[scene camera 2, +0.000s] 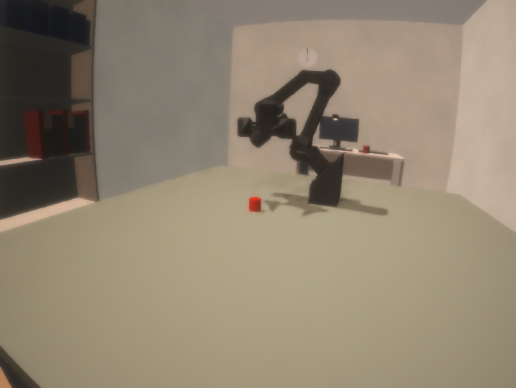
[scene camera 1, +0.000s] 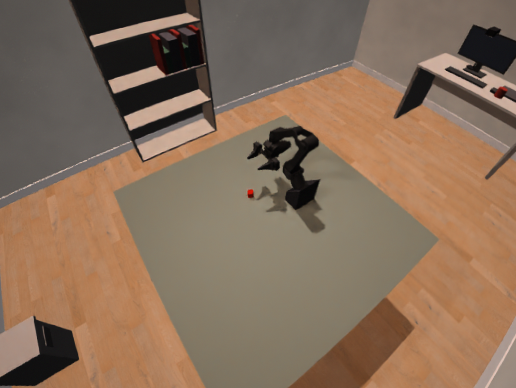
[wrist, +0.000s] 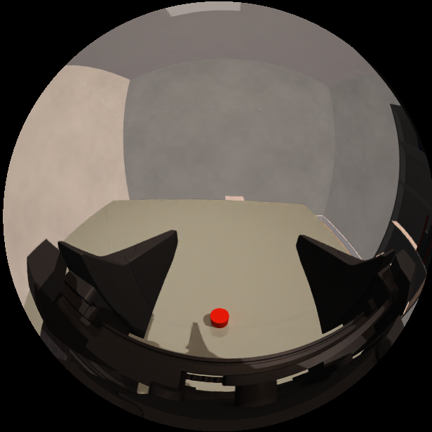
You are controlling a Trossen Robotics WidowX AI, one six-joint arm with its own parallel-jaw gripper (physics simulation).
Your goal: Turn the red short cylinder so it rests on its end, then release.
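Note:
The red short cylinder (scene camera 1: pixel 250 193) (scene camera 2: pixel 255 204) (wrist: pixel 219 317) stands upright on one flat end on the grey-green mat (scene camera 1: pixel 240 280) (scene camera 2: pixel 250 300) (wrist: pixel 240 250), its round top facing up. My gripper (scene camera 1: pixel 258 160) (wrist: pixel 240 239) is open and empty, its two black fingers wide apart. It is raised well above the mat, clear of the cylinder, and also shows in the scene camera 2 view (scene camera 2: pixel 264 131). In the wrist view the cylinder is seen low between the fingers, below them and apart from both.
The arm's base (scene camera 1: pixel 302 194) (scene camera 2: pixel 326 185) stands on the mat to the right of the cylinder. A bookshelf (scene camera 1: pixel 165 107) with binders stands behind the mat. A desk (scene camera 1: pixel 435 64) with a monitor is at the back right. A dark cabinet (scene camera 1: pixel 57 345) is at the lower left.

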